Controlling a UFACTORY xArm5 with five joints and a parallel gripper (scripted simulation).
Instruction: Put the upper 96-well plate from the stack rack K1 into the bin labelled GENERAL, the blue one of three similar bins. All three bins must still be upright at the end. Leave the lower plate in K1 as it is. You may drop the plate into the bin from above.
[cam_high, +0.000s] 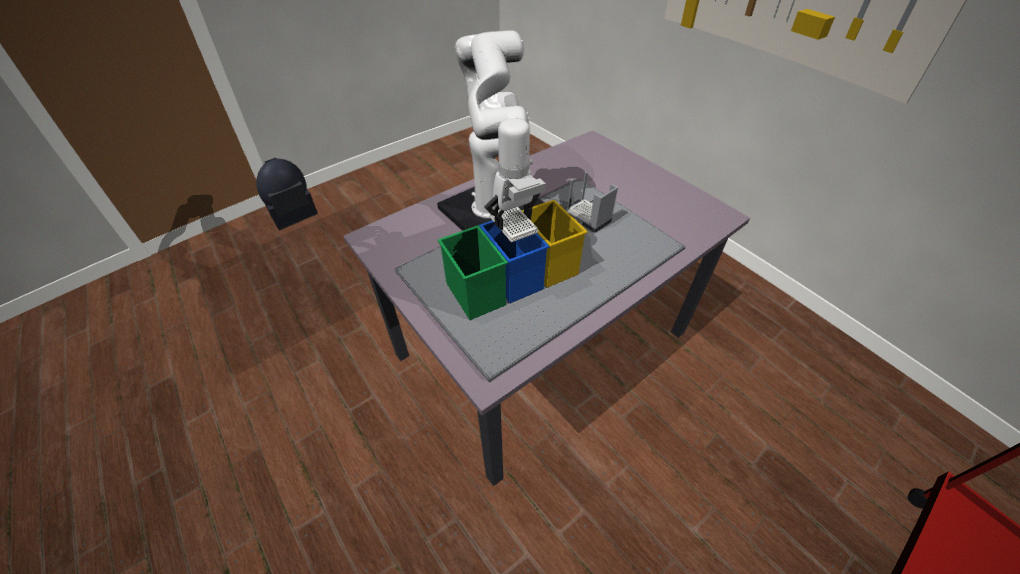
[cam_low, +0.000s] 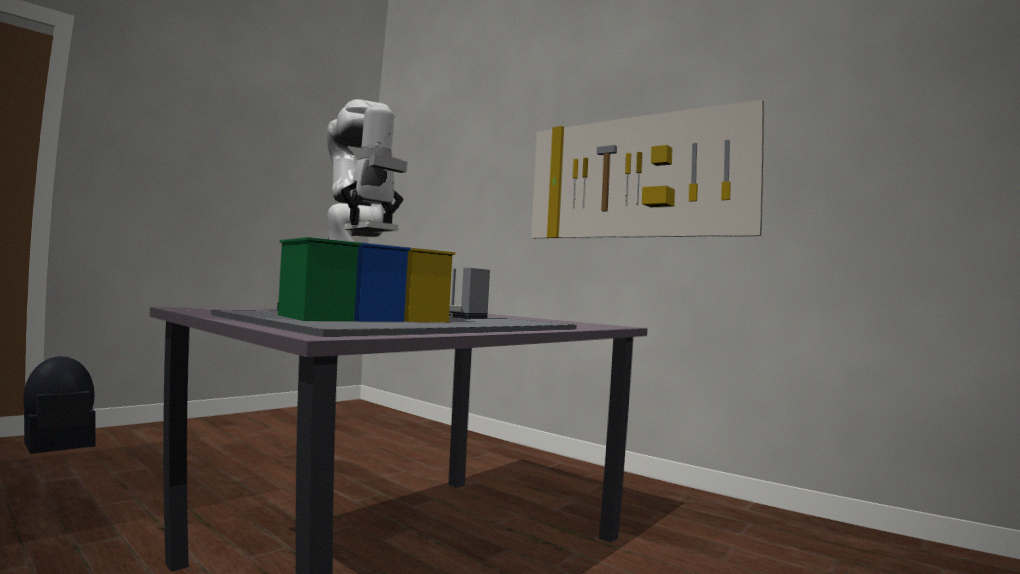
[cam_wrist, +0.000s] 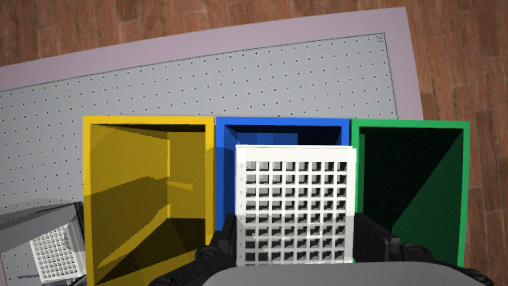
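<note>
Now: hand 15 cm above the blue bin. Also, from my hand: green bin: 2 cm behind, 13 cm to the right, 15 cm below; 96-well plate: 1 cm below; yellow bin: 2 cm ahead, 13 cm to the left, 15 cm below.
</note>
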